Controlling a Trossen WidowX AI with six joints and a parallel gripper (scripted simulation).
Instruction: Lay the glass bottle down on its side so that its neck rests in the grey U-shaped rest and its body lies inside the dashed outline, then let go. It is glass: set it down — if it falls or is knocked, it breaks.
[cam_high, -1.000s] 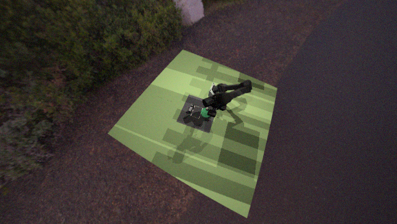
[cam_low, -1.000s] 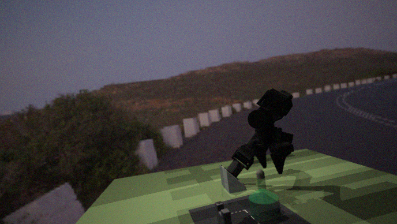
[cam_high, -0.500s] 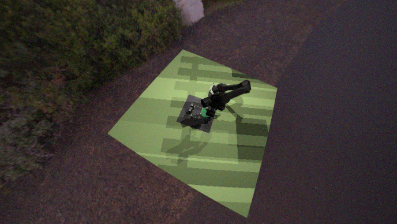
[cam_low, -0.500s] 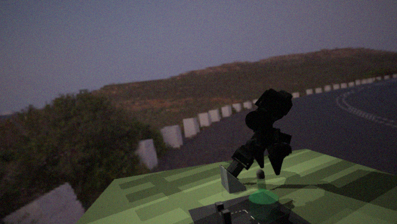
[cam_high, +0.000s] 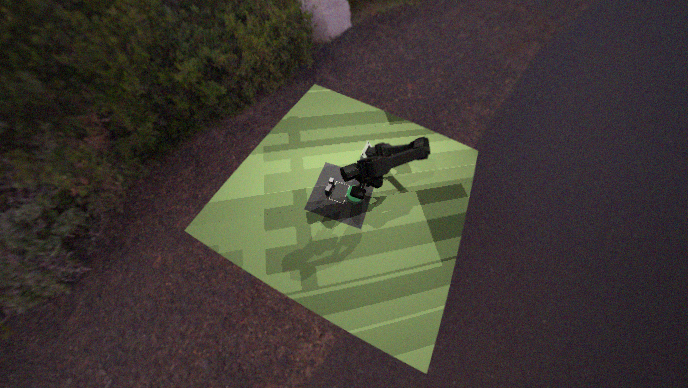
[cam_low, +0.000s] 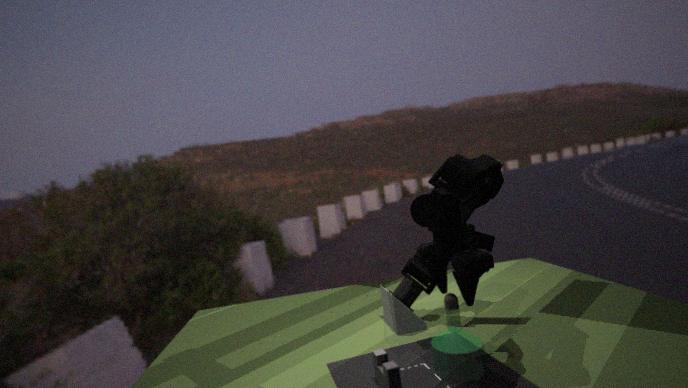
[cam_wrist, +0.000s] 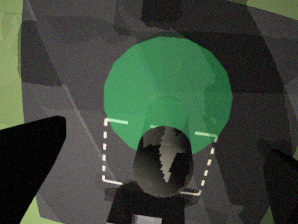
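My gripper tip is 5 cm above the green glass bottle and 1 cm to the left of it. The rest, counted from my gripper tip: dark grey mat (14 cm below, 8 cm to the right, 1 cm ahead).
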